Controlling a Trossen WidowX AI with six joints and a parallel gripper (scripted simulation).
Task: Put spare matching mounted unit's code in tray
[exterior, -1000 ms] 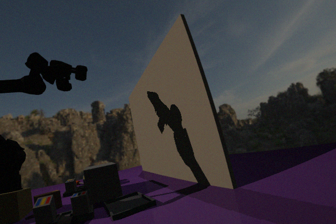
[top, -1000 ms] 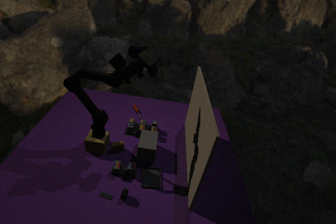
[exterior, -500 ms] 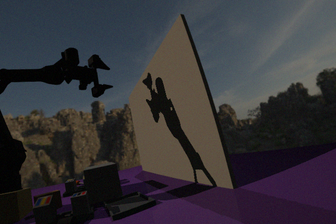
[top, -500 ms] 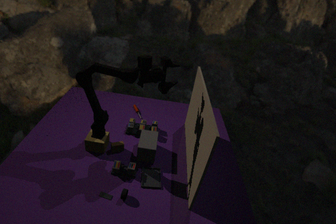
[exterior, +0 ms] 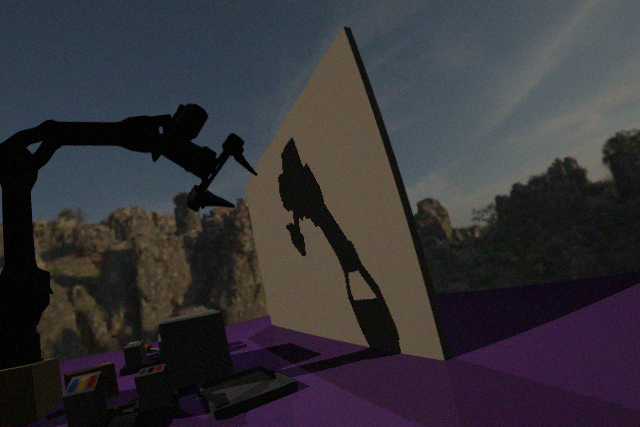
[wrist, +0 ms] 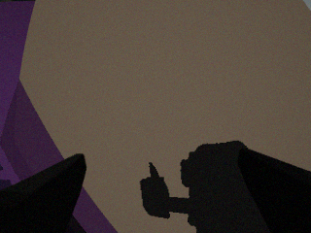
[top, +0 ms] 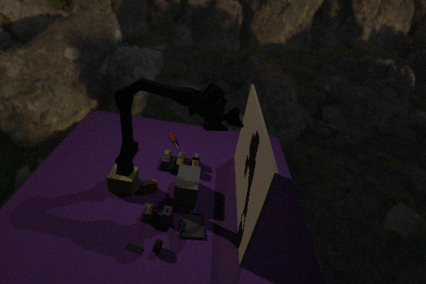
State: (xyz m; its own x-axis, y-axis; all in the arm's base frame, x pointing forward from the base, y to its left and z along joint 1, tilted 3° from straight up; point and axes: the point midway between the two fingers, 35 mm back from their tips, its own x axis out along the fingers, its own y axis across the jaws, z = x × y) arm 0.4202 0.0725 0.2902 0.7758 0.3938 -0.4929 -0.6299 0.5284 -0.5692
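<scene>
Now: gripper tip 31 cm past the dark spare block, 30 cm above it and 14 cm to the right of it. Also, from my gripper tip: white panel: 12 cm below, 8 cm ahead, 5 cm to the right; flat grey tray: 34 cm below, 26 cm to the right, 10 cm behind.
</scene>
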